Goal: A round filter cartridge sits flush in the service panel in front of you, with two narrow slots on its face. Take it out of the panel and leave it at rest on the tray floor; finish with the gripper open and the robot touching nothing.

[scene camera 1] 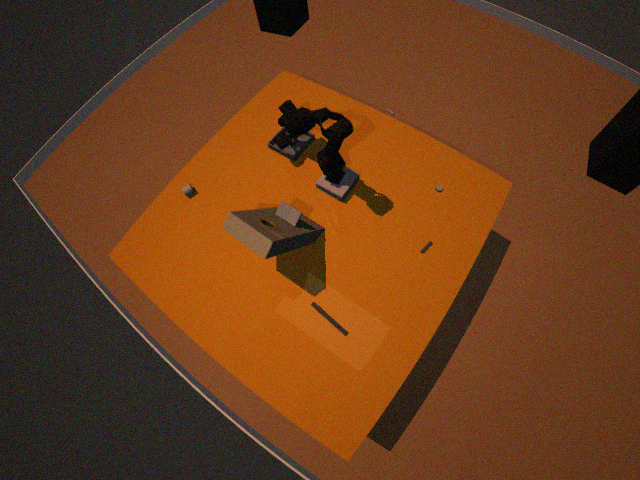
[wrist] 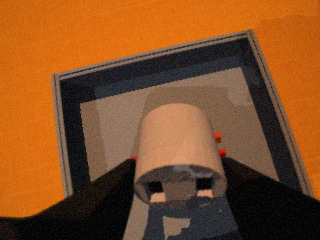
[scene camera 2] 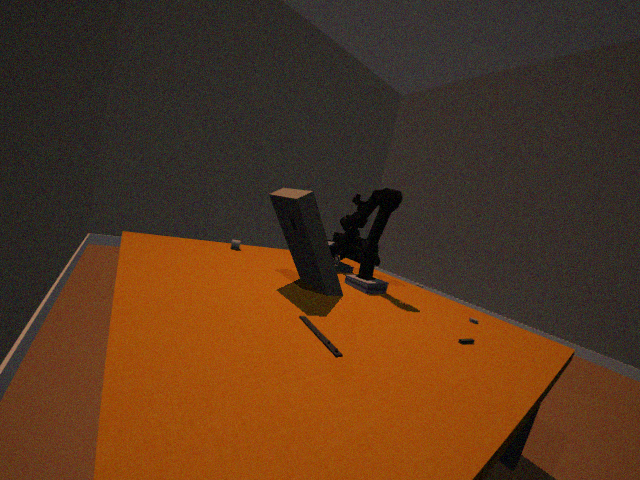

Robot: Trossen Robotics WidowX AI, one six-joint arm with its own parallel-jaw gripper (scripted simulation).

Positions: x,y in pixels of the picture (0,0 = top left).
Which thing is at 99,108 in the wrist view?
A tray.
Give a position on a service panel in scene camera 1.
261,230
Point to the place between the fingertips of my gripper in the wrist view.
178,166
